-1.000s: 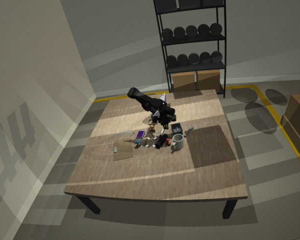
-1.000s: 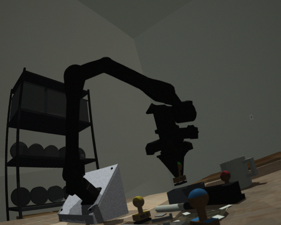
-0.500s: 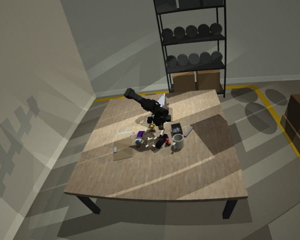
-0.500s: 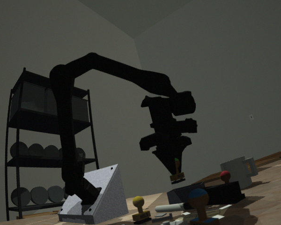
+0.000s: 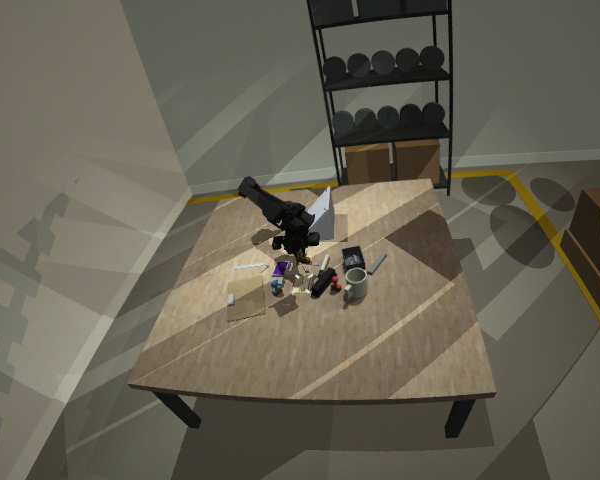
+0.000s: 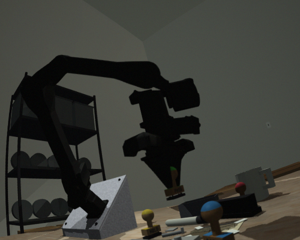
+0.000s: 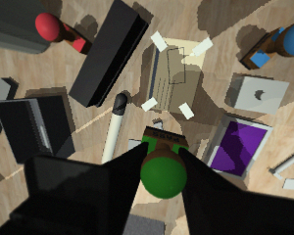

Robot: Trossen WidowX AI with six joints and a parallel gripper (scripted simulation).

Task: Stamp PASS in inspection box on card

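My gripper tip is 30 mm past the purple ink pad, 110 mm to the left of it and 90 mm above it. From my gripper tip the other things lie so: green-knobbed stamp: right at my gripper tip; then yellow stamp: 80 mm behind, 80 mm below; then cream card: 60 mm ahead, 100 mm below.
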